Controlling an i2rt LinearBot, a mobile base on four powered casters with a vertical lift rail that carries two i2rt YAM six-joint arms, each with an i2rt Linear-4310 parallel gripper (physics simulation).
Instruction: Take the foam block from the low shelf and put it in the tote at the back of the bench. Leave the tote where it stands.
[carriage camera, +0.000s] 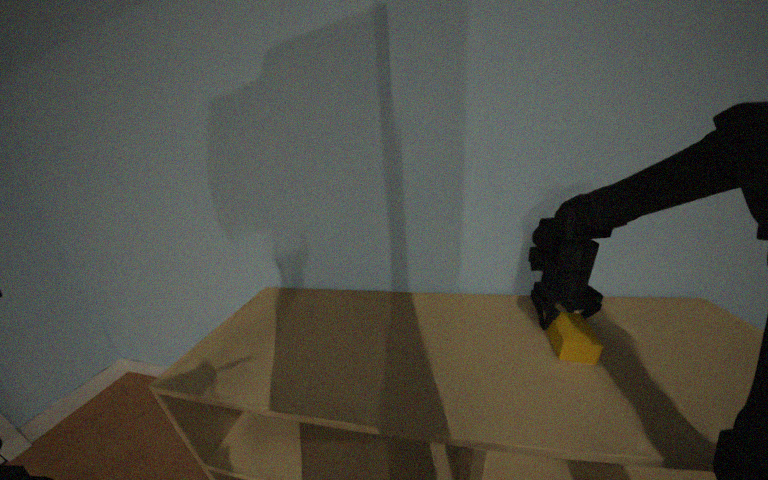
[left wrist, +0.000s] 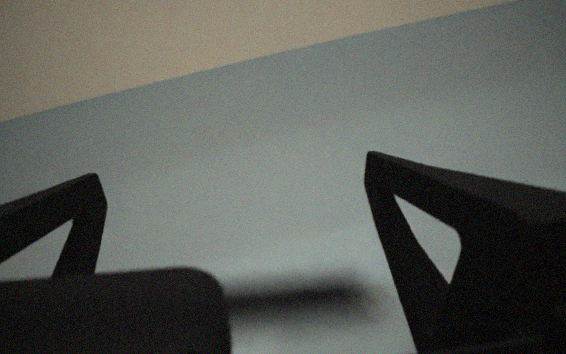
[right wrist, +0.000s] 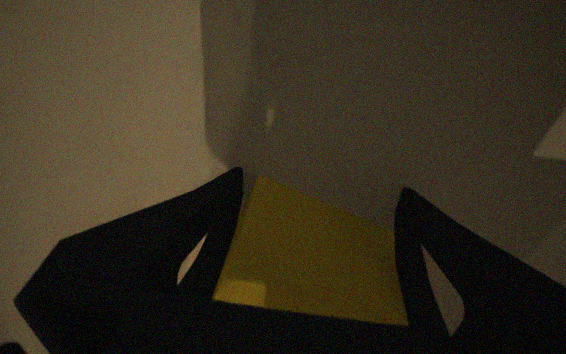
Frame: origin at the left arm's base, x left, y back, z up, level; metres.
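Where they show: left gripper, fingertip midpoint: (left wrist: 235, 177); right gripper, fingertip midpoint: (right wrist: 320, 191).
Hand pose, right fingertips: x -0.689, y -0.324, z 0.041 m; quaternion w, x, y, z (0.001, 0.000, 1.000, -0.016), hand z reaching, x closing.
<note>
After its pixels a point has its place.
The yellow foam block (carriage camera: 576, 344) {x -0.654, y -0.237, z 0.081 m} (right wrist: 315, 255) {x -0.689, y -0.320, z 0.070 m} is at the wooden top board (carriage camera: 498, 362) {x -0.523, y -0.249, z 0.041 m} of a low shelf unit, right of centre in the carriage view. My right gripper (carriage camera: 568, 318) {x -0.689, y -0.324, z 0.041 m} (right wrist: 320, 191) {x -0.689, y -0.324, z 0.041 m} points down and is shut on the block's rear part, a finger against each side. I cannot tell whether the block's underside touches the board. My left gripper (left wrist: 235, 177) {x -0.006, y -0.034, z 0.438 m} is open and empty, away from the block, in front of a blue-grey wall. The tote and the bench do not show in these views.
A blue-grey wall (carriage camera: 339, 169) {x -0.220, y -0.564, z 0.396 m} (left wrist: 235, 115) {x -0.008, y -0.606, z 1.444 m} stands right behind the shelf unit. Open compartments lie under its front edge (carriage camera: 362, 427) {x -0.272, y -0.157, z 0.036 m}. Brown floor (carriage camera: 113, 430) {x 0.903, y -0.519, z -0.569 m} shows at the lower left. The right arm (carriage camera: 668, 183) {x -0.663, y -0.188, z 0.367 m} reaches in from the right, and shadows cross the board.
</note>
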